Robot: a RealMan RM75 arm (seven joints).
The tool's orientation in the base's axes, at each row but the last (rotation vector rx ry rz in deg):
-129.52, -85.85, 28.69
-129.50, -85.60, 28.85
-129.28, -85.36, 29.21
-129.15, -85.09, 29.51
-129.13, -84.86, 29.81
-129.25, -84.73, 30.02
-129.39, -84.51, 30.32
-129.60, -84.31, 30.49
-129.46, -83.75, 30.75
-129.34, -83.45, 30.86
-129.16, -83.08, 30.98
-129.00, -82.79, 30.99
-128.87, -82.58, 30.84
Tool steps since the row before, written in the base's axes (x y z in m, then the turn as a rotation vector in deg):
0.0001, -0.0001, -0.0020, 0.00, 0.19, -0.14
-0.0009, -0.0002, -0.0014, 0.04, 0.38, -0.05
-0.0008, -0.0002, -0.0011, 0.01, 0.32, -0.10
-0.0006, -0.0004, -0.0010, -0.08, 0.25, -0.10
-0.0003, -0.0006, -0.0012, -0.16, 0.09, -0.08
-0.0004, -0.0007, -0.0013, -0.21, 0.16, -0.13
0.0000, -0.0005, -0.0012, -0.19, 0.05, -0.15
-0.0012, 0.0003, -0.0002, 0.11, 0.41, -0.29
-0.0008, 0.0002, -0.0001, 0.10, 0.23, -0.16
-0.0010, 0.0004, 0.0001, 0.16, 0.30, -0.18
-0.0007, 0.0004, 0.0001, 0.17, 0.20, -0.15
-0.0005, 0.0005, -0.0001, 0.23, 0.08, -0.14
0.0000, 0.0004, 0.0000, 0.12, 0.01, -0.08
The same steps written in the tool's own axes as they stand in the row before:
0.0001, 0.0011, 0.0017, 0.19, 0.00, 0.14
-0.0004, 0.0001, 0.0016, 0.37, -0.08, 0.07
-0.0004, 0.0000, 0.0013, 0.31, -0.06, 0.12
-0.0005, 0.0002, 0.0011, 0.21, -0.10, 0.16
-0.0006, 0.0006, 0.0011, 0.03, -0.12, 0.16
-0.0007, 0.0006, 0.0012, 0.08, -0.16, 0.24
-0.0003, 0.0008, 0.0010, -0.01, -0.09, 0.23
-0.0002, -0.0009, 0.0008, 0.45, 0.08, 0.24
-0.0001, -0.0006, 0.0005, 0.27, 0.07, 0.11
0.0000, -0.0010, 0.0005, 0.36, 0.10, 0.11
0.0001, -0.0007, 0.0003, 0.26, 0.13, 0.06
0.0003, -0.0005, 0.0004, 0.18, 0.22, 0.01
0.0004, -0.0002, 0.0001, 0.06, 0.13, 0.01

